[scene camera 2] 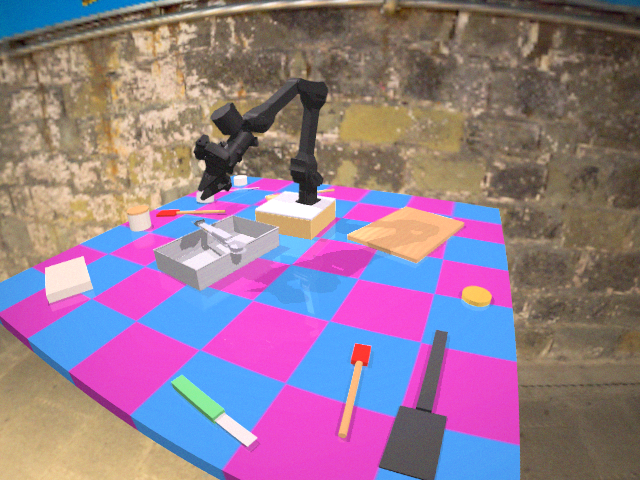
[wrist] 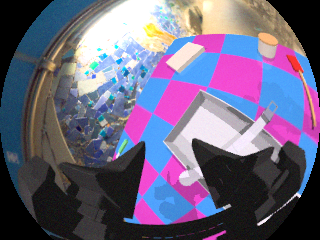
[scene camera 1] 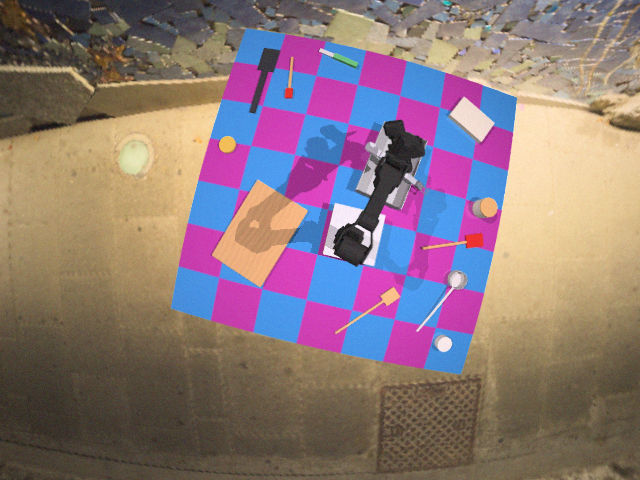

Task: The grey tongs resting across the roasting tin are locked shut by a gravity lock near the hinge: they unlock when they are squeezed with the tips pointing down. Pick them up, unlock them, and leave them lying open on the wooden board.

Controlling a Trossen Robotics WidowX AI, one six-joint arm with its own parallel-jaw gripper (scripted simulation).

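White block (scene camera 1: 472,120), (scene camera 2: 65,279). Grey roasting tin (scene camera 1: 365,186), (scene camera 2: 196,259), (wrist: 210,119). Wooden board (scene camera 1: 256,237). My gripper (scene camera 2: 200,195), (wrist: 169,143).
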